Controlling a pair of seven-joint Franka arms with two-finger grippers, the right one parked.
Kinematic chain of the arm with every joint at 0, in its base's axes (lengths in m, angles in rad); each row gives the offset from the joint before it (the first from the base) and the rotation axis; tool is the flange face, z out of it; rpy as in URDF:
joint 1: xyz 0 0 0.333 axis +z
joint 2: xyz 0 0 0 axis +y
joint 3: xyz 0 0 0.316 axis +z
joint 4: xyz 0.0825 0 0 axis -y
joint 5: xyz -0.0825 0 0.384 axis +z
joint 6: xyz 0 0 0 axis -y
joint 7: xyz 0.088 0 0 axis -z
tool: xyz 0 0 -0.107 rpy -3.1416 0 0
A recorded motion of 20 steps. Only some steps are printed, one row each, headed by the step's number.
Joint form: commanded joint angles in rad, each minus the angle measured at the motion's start. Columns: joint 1, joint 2, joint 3, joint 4, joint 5, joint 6, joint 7.
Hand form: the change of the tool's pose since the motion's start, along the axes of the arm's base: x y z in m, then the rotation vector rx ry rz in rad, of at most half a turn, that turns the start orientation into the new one. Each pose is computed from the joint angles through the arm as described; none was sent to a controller.
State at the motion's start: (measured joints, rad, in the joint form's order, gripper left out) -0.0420 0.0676 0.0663 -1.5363 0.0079 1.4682 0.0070
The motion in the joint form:
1: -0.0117 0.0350 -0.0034 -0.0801 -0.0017 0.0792 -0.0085
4: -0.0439 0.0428 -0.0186 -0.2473 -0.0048 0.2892 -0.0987
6: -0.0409 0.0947 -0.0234 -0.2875 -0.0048 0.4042 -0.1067
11: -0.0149 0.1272 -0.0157 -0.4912 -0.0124 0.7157 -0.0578
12: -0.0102 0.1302 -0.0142 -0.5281 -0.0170 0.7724 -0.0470
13: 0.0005 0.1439 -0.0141 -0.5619 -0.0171 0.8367 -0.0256
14: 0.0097 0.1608 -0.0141 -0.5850 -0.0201 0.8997 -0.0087
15: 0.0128 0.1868 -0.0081 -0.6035 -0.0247 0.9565 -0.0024
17: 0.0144 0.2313 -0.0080 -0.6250 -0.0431 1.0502 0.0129
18: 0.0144 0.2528 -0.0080 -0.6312 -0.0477 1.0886 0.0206
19: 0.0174 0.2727 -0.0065 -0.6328 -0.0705 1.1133 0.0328
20: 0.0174 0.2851 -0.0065 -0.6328 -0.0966 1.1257 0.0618
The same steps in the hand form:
1: 0.0121 -0.0089 -0.0512 0.0009 0.0358 -0.0071
4: 0.0166 -0.0361 -0.1183 0.0092 -0.0002 0.0344
6: 0.0292 -0.0378 -0.1588 0.0104 -0.0232 0.0399
11: 0.0186 -0.0179 -0.2450 -0.0002 -0.0979 0.0283
12: 0.0144 -0.0143 -0.2580 -0.0038 -0.1147 0.0268
13: 0.0112 -0.0079 -0.2749 -0.0038 -0.1314 0.0163
14: 0.0103 -0.0025 -0.2888 -0.0048 -0.1544 0.0107
15: 0.0092 0.0028 -0.3061 -0.0037 -0.1668 0.0166
17: 0.0090 0.0043 -0.3316 -0.0101 -0.1949 0.0178
18: 0.0091 0.0046 -0.3427 -0.0103 -0.2057 0.0140
19: 0.0091 0.0078 -0.3524 -0.0193 -0.2097 0.0258
20: 0.0092 0.0084 -0.3583 -0.0317 -0.2108 0.0196

